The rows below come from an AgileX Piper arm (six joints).
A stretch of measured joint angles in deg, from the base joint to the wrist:
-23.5 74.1 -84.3 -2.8 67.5 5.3
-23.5 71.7 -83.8 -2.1 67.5 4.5
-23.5 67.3 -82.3 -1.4 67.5 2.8
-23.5 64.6 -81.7 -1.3 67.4 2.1
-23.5 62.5 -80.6 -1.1 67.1 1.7
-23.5 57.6 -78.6 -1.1 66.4 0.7
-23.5 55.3 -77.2 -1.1 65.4 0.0
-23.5 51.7 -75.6 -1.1 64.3 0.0
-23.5 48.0 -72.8 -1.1 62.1 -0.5
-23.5 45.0 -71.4 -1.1 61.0 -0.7
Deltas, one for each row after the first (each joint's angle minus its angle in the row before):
0.0 -2.4 0.5 0.7 0.0 -0.8
0.0 -4.4 1.5 0.7 0.0 -1.7
0.0 -2.7 0.6 0.1 -0.1 -0.7
0.0 -2.1 1.1 0.2 -0.3 -0.4
0.0 -4.9 2.0 0.0 -0.7 -1.0
0.0 -2.3 1.4 0.0 -1.0 -0.7
0.0 -3.6 1.6 0.0 -1.1 0.0
0.0 -3.7 2.8 0.0 -2.2 -0.5
0.0 -3.0 1.4 0.0 -1.1 -0.2

